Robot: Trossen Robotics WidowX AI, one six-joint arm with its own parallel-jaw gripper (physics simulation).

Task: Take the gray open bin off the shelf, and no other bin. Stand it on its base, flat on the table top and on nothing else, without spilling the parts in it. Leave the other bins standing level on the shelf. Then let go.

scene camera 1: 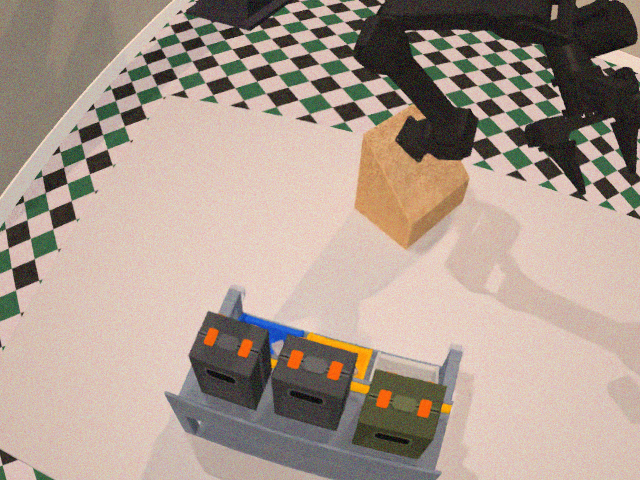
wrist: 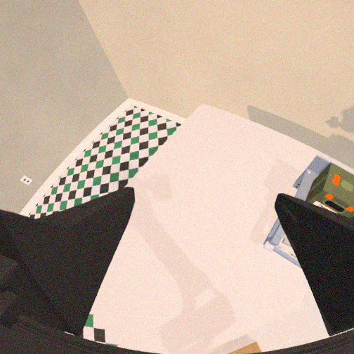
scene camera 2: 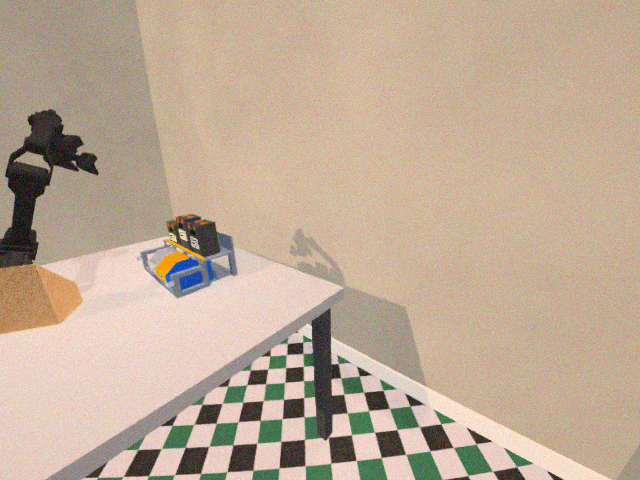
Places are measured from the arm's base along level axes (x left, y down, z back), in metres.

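Pixels of known places: gripper, fingertip midpoint: [scene camera 1: 609, 183] [scene camera 2: 87, 172]; arm's base, origin of the base link: [scene camera 1: 413, 139] [scene camera 2: 11, 275].
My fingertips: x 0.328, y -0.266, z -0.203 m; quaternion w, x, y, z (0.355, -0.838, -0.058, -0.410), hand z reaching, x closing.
Ahead of a thing's pixels: the offset from my fingertips to its top centre. Level surfaces: height alone.
The gray open bin {dz -0.205, dx -0.146, dy +0.342 m} [scene camera 1: 406, 365] [scene camera 2: 159, 256] sits in the low front row of the shelf [scene camera 1: 305, 444] [scene camera 2: 233, 263] [wrist: 314, 167], at the right end in scene camera 1, partly hidden by the olive case. Beside it in that row are an orange-yellow open bin {dz -0.229, dx -0.255, dy +0.342 m} [scene camera 1: 338, 347] [scene camera 2: 168, 265] and a blue open bin {dz -0.255, dx -0.364, dy +0.342 m} [scene camera 1: 273, 329] [scene camera 2: 190, 279]. The parts in the gray bin cannot be made out. My gripper [scene camera 1: 607, 184] [scene camera 2: 86, 171] [wrist: 206, 197] is open and empty, high above the table and well away from the shelf. In the wrist view its right finger covers part of the shelf.
Two dark cases {dz -0.330, dx -0.353, dy +0.201 m} [scene camera 1: 230, 356] {dz -0.304, dx -0.244, dy +0.189 m} [scene camera 1: 314, 379] and an olive case {dz -0.282, dx -0.127, dy +0.226 m} [scene camera 1: 400, 413] [wrist: 325, 184] with orange latches stand on the upper level behind the open bins. A wooden block [scene camera 1: 413, 196] [scene camera 2: 31, 297] under the arm stands on the white table {dy +0.423 m} [scene camera 1: 206, 206] [scene camera 2: 155, 351]. A wall rises behind the shelf.
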